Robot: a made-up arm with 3 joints.
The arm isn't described. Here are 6 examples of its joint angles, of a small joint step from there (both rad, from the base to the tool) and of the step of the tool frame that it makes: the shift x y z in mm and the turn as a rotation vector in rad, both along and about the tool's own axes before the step.
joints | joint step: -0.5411 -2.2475 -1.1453 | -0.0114 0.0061 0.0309
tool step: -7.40 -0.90 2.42 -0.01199 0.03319 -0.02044
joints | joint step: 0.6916 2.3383 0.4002 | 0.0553 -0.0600 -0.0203
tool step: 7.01 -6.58 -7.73 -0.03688 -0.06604 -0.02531
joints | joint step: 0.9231 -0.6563 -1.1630 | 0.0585 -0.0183 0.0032
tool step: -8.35 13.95 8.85 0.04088 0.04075 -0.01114
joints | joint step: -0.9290 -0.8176 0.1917 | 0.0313 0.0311 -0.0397
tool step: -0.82 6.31 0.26 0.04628 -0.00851 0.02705
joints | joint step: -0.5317 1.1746 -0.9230 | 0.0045 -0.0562 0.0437
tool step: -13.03 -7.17 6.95 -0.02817 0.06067 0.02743
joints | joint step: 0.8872 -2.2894 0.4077 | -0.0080 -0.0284 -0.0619
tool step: 13.27 -5.54 -6.40 -0.02094 -0.05553 0.02126
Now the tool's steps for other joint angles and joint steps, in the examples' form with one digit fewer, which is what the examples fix.
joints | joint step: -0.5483 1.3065 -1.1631 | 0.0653 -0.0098 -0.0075
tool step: -5.4 -7.6 7.8 -0.0559 0.0132 -0.0167
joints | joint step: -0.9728 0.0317 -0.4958 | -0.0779 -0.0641 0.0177
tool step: 14.2 -21.7 -7.3 -0.0641 -0.0394 0.0684
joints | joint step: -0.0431 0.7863 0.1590 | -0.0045 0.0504 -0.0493
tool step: 10.2 9.2 -4.1 0.0566 -0.0437 0.0122
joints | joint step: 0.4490 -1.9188 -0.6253 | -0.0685 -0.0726 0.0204
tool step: -9.8 -23.8 -0.6 -0.1017 0.0620 0.0181
